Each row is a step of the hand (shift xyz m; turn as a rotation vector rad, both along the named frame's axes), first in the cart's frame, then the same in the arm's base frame.
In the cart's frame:
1: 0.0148 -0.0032 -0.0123 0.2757 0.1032 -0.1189
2: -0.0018 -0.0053 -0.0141 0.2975 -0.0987 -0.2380
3: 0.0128 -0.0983 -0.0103 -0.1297 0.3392 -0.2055
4: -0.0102 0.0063 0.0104 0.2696 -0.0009 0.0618
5: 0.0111 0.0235 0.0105 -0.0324 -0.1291 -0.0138
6: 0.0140 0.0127 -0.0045 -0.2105 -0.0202 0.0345
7: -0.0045 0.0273 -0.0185 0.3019 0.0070 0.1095
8: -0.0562 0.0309 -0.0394 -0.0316 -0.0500 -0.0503
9: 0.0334 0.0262 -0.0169 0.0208 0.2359 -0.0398
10: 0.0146 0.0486 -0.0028 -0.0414 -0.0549 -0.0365
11: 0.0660 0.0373 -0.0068 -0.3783 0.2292 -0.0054
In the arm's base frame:
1: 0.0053 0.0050 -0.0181 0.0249 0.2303 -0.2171
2: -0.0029 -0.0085 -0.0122 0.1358 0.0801 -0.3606
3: 0.0748 -0.0591 -0.0292 -0.4034 0.0807 -0.0698
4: -0.0059 -0.0002 0.0147 0.1722 0.2043 -0.0717
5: -0.0069 0.0261 0.0074 0.0714 -0.1121 -0.0157
6: -0.0036 0.0171 -0.0086 -0.0851 -0.1517 0.1252
7: -0.0301 0.0101 -0.0101 0.2035 0.2446 -0.0439
8: -0.0693 -0.0291 -0.0038 -0.0011 -0.0685 -0.0365
9: -0.0080 0.0363 -0.0265 -0.1780 0.1608 -0.0102
10: -0.0289 0.0418 -0.0022 0.0028 -0.0750 -0.0206
11: 0.0056 0.0692 -0.0312 -0.3753 -0.1138 0.2046

